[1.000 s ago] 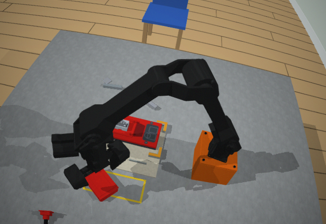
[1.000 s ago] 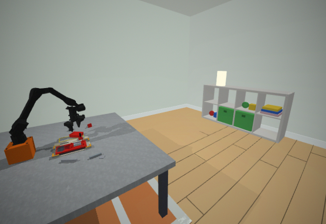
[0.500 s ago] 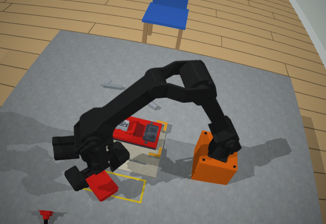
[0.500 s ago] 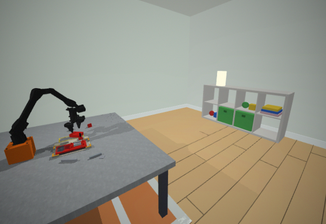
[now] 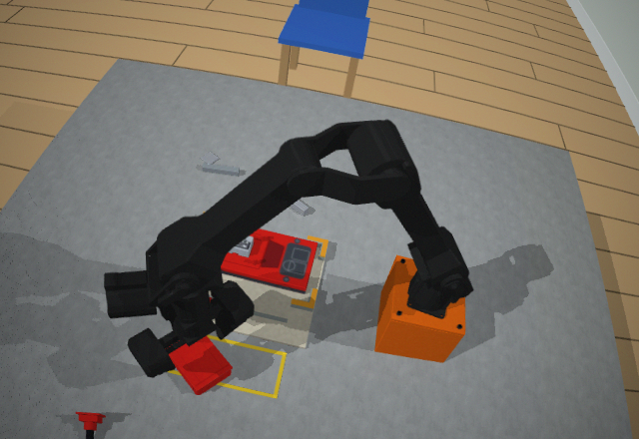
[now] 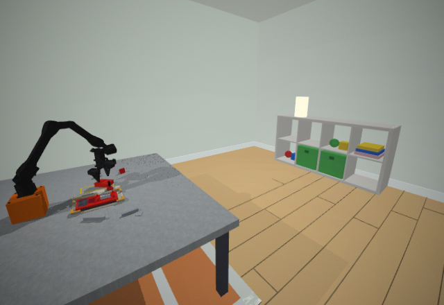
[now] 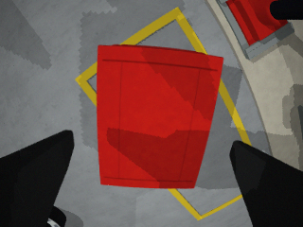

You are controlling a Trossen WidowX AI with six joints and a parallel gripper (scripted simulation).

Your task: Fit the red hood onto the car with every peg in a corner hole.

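My gripper tip is now 30 mm above the red hood. Round my gripper tip: beige jig plate (10 mm behind, 200 mm to the right, 30 mm below); grey bar (10 mm behind, 400 mm to the right, 30 mm below).
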